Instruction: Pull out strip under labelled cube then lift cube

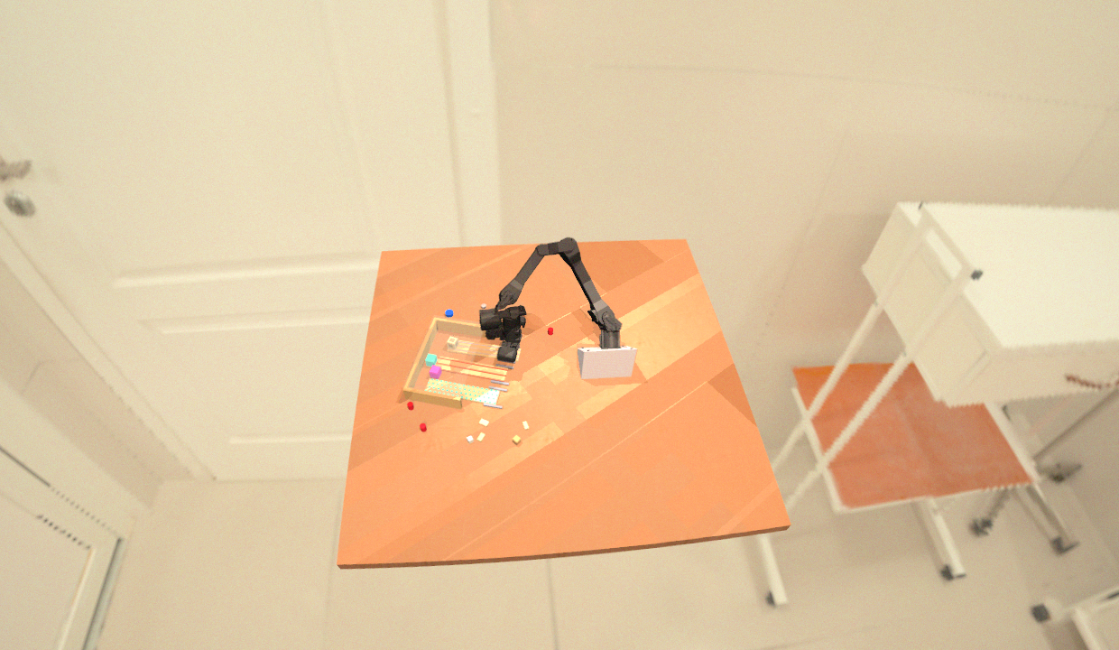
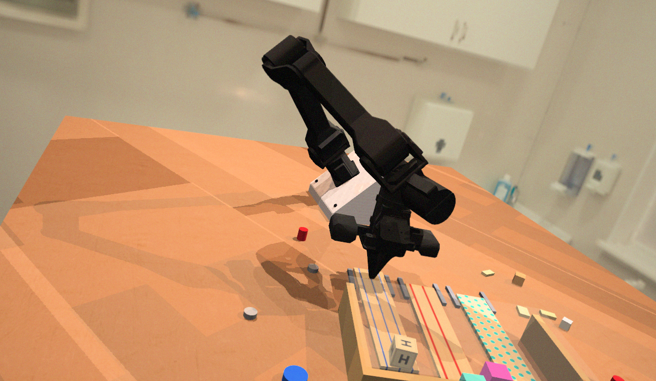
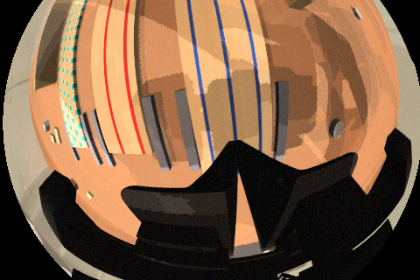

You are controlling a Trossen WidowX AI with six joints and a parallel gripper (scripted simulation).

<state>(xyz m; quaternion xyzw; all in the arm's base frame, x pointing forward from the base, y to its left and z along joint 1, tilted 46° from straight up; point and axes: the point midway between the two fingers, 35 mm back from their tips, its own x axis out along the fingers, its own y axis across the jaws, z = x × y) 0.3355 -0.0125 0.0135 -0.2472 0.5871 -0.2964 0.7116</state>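
Now: the strip 10 cm ahead of my gripper tip and 1 cm to the right of it. Also, from my gripper tip: cube: 21 cm ahead, 2 cm to the right, 2 cm above; then blue disc: 25 cm ahead, 18 cm to the right.
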